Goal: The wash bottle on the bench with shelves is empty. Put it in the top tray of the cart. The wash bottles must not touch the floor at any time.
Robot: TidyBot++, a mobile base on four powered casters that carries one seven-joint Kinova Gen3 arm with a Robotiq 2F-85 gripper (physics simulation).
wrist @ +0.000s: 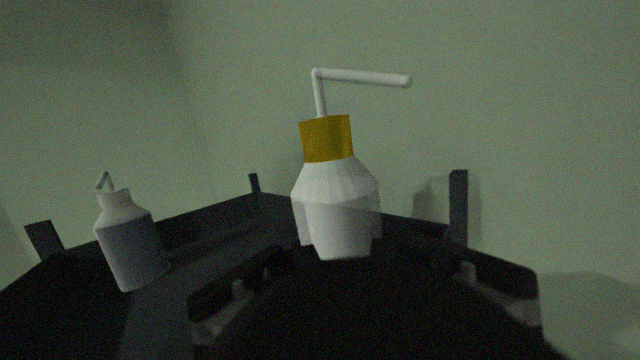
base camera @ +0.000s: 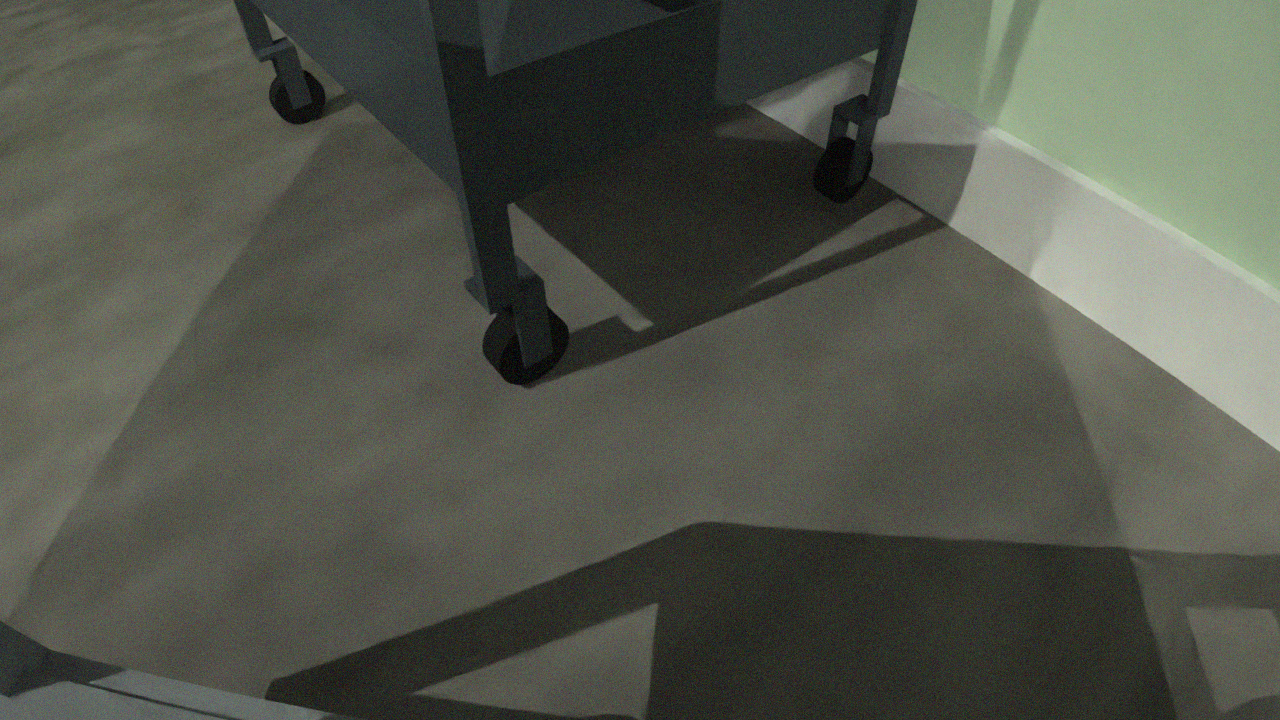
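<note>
A white, see-through wash bottle with a yellow cap and a bent white spout stands upright in the middle of the wrist view. My gripper is shut on this bottle; its dark fingers reach up from both sides below, and the bottle's lower part is partly hidden. Behind and around it shows the dark tray of the cart, with corner posts rising above the rim. I cannot tell whether the bottle touches the tray floor.
A second wash bottle, with a blue-grey body and white neck, stands in the tray at the left of the wrist view. A green wall with a white baseboard runs along the right in the base view. The cart's wheels rest on the floor.
</note>
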